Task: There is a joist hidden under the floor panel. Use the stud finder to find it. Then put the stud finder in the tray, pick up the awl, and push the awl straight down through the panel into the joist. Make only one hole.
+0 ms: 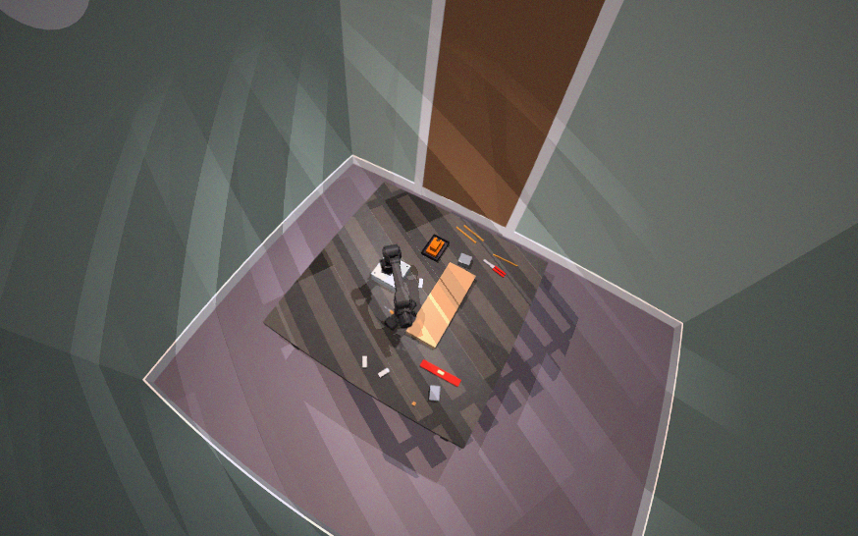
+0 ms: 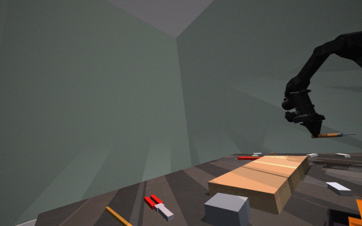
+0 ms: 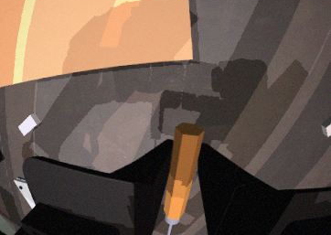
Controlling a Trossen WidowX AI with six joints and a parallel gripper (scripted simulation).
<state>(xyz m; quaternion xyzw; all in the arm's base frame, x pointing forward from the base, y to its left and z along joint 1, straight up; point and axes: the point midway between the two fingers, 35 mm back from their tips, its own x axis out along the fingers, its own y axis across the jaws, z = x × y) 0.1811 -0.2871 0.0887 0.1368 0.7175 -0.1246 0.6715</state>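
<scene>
The yellow-handled awl lies 50 mm behind my gripper tip and 20 mm to the left of it. From my gripper tip the other things lie so: red level: 300 mm ahead, 170 mm to the right, 110 mm below; then dark tray: 30 mm ahead, 580 mm to the left, 110 mm below; then orange stud finder: 30 mm ahead, 590 mm to the left, 70 mm below.
</scene>
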